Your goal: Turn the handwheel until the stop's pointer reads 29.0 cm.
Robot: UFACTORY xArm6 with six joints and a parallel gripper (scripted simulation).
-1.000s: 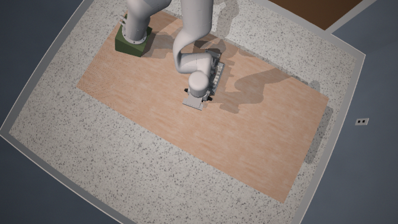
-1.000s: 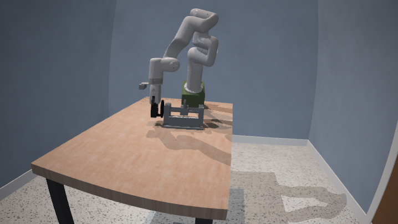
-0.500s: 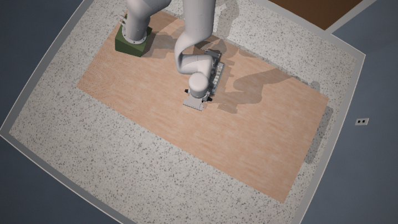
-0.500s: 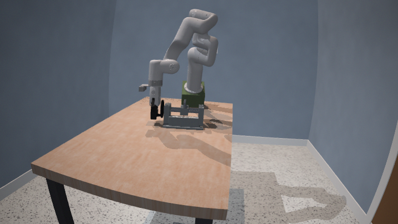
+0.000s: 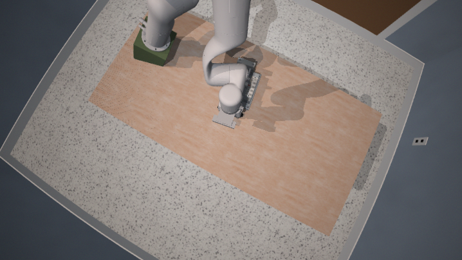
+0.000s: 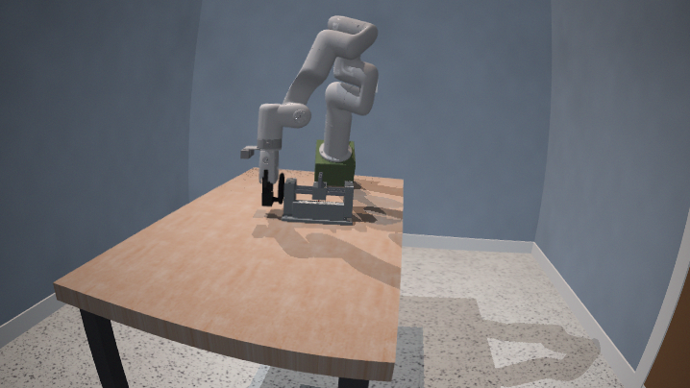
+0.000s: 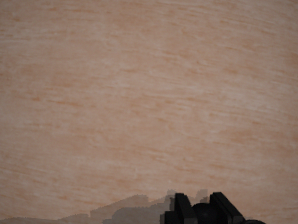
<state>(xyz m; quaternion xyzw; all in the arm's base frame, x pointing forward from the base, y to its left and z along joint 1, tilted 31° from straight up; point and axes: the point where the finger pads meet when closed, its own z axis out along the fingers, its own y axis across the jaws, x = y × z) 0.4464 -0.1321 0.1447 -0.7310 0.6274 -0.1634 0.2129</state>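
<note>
Now: hand 1 cm to the right of the crank handle. Also, from my hand: black handwheel 1 cm behind, 2 cm to the left, 1 cm above; then stop carriage 3 cm behind, 15 cm to the left, 5 cm above.
</note>
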